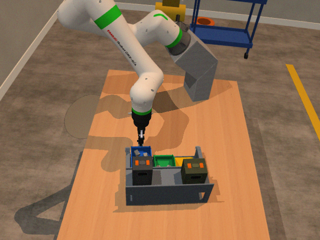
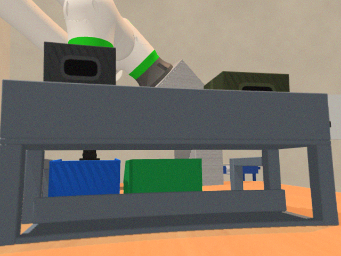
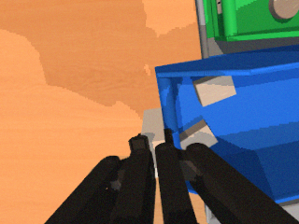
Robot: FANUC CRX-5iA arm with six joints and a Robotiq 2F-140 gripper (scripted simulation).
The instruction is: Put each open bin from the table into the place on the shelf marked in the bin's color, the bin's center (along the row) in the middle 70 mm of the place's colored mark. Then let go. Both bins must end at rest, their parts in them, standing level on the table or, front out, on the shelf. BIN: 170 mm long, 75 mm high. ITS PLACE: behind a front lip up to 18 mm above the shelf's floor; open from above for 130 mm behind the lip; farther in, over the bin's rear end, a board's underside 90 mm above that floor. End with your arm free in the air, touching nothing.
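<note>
Now: hand 90 mm short of the blue bin and 20 mm to the right of it. From my hand the other things lie so: black box: 240 mm ahead, 110 mm above, 40 mm to the left; olive box: 270 mm to the left, 200 mm ahead, 100 mm above; green bin: 140 mm to the left, 130 mm ahead, 10 mm below.
</note>
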